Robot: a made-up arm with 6 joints.
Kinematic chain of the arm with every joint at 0, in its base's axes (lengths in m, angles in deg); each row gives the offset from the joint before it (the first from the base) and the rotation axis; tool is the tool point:
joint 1: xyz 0 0 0.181 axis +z
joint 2: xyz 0 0.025 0 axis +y
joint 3: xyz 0 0 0.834 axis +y
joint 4: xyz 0 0 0.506 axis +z
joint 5: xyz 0 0 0 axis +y
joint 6: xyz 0 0 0.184 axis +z
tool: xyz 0 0 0
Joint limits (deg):
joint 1: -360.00..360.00
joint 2: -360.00..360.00
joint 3: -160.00..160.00
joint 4: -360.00..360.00
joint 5: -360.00..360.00
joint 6: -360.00..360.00
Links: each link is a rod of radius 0.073 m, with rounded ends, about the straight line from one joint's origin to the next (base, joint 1, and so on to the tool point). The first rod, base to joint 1, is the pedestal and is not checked.
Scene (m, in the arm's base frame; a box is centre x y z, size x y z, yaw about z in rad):
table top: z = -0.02
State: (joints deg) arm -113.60 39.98 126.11 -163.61 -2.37 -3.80
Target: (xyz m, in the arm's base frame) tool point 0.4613 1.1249 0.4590
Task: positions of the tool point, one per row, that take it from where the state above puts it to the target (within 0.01 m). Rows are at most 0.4 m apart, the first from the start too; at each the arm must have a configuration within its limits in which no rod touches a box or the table.
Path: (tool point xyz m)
1: -0.3218 -0.7944 0.3330
2: -0.3591 -0.8711 0.5958
3: -0.3536 -0.8508 0.9003
4: -0.3015 -0.7226 1.2003
5: -0.2064 -0.4943 1.4486
6: -0.0793 -0.1903 1.6060
7: 0.0638 0.1525 1.6469
8: 0.2041 0.4904 1.5646
9: 0.3245 0.7825 1.3713
10: 0.4115 0.9955 1.0959
11: 0.4573 1.1107 0.7775
12: 0.4614 1.1249 0.4590

